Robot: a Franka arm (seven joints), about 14 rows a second.
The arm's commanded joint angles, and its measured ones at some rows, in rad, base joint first. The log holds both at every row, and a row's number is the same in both.
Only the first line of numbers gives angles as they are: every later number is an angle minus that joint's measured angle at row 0.
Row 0, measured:
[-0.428, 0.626, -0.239, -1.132, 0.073, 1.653, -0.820]
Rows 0 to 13, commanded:
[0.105, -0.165, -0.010, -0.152, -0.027, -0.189, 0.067]
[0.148, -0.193, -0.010, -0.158, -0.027, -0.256, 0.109]
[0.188, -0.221, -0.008, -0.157, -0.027, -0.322, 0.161]
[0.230, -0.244, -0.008, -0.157, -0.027, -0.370, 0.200]
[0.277, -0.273, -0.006, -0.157, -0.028, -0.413, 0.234]
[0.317, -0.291, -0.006, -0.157, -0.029, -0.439, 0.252]
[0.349, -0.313, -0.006, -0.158, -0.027, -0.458, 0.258]
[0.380, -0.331, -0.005, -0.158, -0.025, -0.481, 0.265]
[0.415, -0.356, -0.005, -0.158, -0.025, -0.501, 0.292]
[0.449, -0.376, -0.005, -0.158, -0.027, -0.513, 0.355]
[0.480, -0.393, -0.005, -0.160, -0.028, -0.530, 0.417]
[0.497, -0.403, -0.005, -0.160, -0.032, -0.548, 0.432]
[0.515, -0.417, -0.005, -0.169, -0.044, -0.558, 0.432]
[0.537, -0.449, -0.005, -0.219, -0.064, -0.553, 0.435]
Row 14, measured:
[0.500, -0.380, 0.004, -0.127, -0.031, -0.554, 0.415]
